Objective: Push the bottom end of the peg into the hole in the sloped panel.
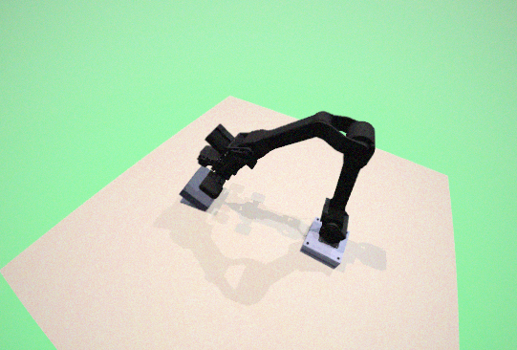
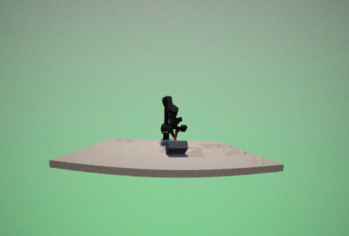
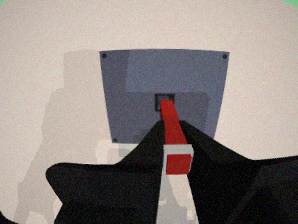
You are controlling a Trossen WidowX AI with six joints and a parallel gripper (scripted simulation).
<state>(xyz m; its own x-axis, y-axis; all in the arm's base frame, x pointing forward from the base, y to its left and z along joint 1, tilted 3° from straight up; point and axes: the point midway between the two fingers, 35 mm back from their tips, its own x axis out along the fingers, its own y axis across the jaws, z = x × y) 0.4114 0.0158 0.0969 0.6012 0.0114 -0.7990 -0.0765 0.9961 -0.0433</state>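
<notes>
My gripper tip is 6 cm above the sloped panel and 4 cm short of it. From my gripper tip the other things lie so: red square-sided peg: 1 cm behind, 1 cm above.
</notes>
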